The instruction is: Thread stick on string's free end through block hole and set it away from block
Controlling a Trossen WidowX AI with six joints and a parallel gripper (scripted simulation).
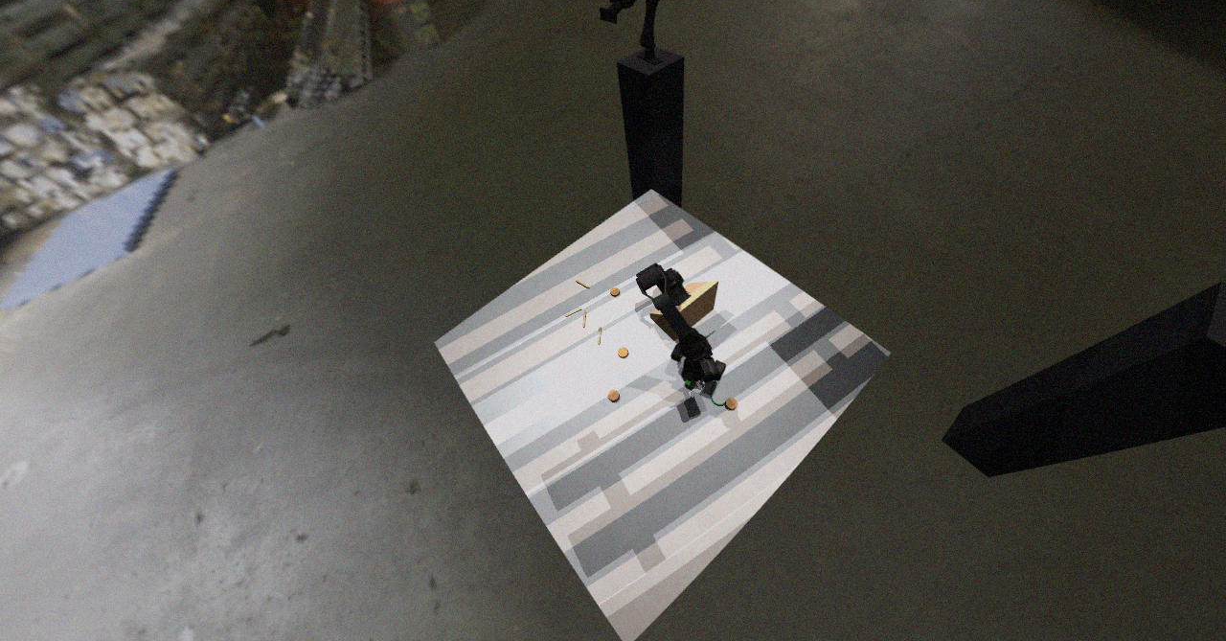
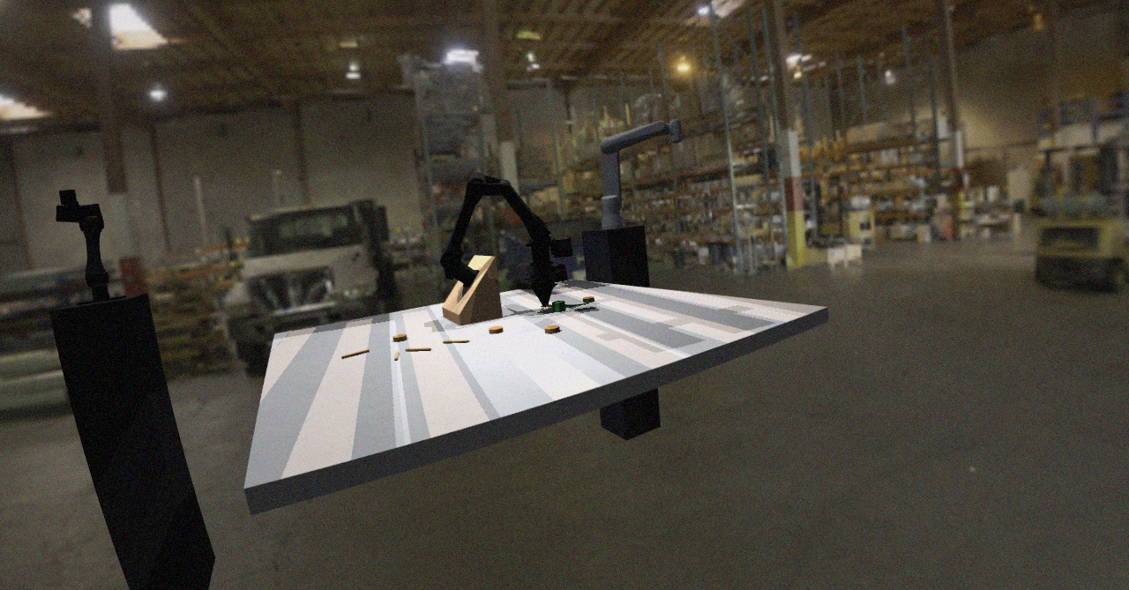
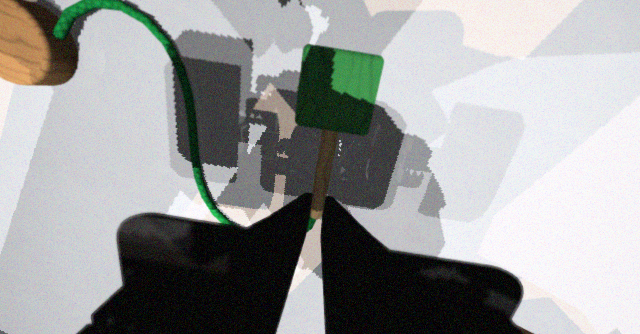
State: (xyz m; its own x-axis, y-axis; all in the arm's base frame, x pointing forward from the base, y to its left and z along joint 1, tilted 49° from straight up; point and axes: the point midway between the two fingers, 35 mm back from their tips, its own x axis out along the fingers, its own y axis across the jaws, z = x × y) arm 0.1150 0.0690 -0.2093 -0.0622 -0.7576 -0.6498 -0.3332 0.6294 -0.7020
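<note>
My gripper tip is 10 mm short of the thin wooden stick and 10 mm to the right of it. From my gripper tip the other things lie so: round wooden button 170 mm to the left, 10 mm below; green cube 50 mm ahead, 20 mm to the left.
</note>
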